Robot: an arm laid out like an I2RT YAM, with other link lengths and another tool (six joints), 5 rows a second.
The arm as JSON. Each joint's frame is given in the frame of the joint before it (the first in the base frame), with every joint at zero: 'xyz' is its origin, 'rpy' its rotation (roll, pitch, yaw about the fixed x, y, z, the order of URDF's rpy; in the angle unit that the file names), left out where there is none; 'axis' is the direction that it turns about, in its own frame. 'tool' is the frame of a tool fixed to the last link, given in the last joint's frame.
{
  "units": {
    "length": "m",
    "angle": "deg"
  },
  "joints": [
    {
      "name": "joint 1",
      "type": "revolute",
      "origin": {
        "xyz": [
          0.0,
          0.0,
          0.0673
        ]
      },
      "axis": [
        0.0,
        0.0,
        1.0
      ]
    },
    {
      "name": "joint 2",
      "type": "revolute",
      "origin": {
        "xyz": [
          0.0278,
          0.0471,
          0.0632
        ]
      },
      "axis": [
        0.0,
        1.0,
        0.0
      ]
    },
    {
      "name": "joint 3",
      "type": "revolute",
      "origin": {
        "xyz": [
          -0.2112,
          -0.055,
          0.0
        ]
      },
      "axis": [
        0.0,
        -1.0,
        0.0
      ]
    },
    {
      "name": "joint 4",
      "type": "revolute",
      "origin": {
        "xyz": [
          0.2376,
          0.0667,
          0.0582
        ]
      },
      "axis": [
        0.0,
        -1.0,
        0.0
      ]
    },
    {
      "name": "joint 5",
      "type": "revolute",
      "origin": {
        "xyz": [
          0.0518,
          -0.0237,
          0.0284
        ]
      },
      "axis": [
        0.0,
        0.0,
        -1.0
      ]
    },
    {
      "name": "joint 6",
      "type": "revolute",
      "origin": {
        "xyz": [
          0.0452,
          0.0,
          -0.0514
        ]
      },
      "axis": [
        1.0,
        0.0,
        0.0
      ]
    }
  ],
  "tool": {
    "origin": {
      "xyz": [
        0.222,
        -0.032,
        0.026
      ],
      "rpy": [
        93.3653,
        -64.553,
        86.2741
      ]
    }
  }
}
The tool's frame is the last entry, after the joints.
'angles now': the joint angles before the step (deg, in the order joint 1, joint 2, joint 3, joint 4, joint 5, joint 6). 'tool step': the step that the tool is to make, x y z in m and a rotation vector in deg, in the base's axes. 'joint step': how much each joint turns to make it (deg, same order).
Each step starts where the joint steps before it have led.
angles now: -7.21, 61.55, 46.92, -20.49, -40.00, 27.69
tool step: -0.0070, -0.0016, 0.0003, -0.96, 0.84, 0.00
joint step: -0.03, -1.22, 0.70, -3.35, 0.60, -1.14
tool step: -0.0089, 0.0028, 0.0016, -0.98, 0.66, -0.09
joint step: 1.34, -2.03, 0.31, -2.87, 1.78, 0.02
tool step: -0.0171, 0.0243, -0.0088, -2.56, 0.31, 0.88
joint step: 8.41, -3.67, -2.73, 0.44, 7.59, 2.89
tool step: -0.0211, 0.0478, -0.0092, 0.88, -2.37, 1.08
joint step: 15.00, -4.65, -7.52, 8.96, 11.50, 8.65
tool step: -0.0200, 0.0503, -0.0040, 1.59, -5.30, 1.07
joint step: 17.17, -0.17, -7.38, 13.97, 14.84, 6.40
